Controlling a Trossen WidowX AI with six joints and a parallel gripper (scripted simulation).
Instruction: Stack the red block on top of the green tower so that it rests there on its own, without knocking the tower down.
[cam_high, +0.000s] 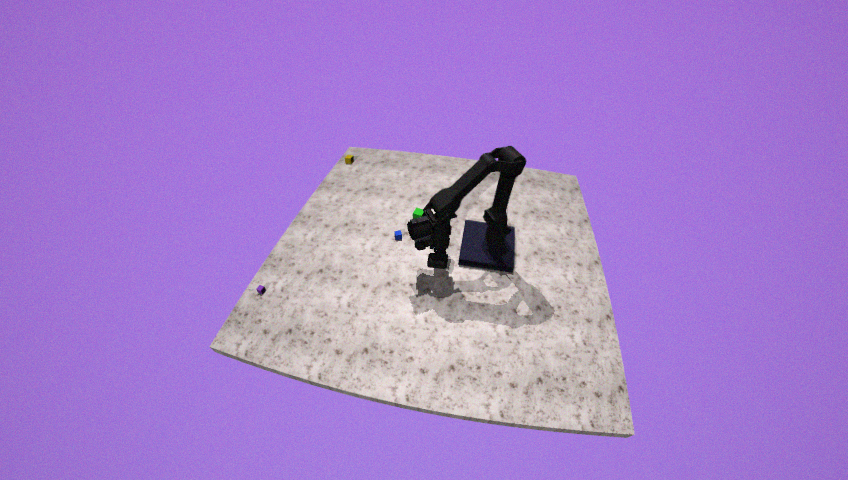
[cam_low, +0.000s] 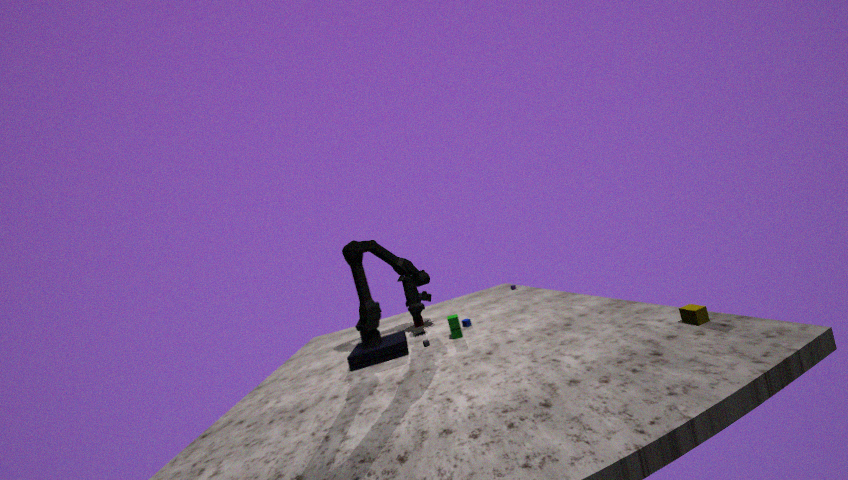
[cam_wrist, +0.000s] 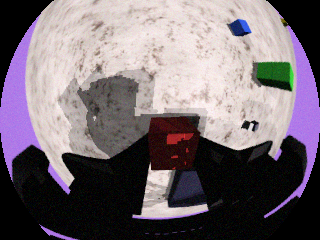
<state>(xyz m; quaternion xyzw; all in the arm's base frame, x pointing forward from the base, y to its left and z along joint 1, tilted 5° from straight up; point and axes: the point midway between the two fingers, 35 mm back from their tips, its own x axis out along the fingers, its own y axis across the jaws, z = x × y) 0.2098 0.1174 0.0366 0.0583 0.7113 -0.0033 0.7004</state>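
Right now the blue cube is 160 mm ahead of my gripper tip, 140 mm to the right of it and 20 mm below it. Round my gripper tip: purple cube 620 mm ahead, 170 mm to the left, 20 mm below; tiny dark cube 200 mm to the right, 30 mm behind, 20 mm below; red block 10 mm above.
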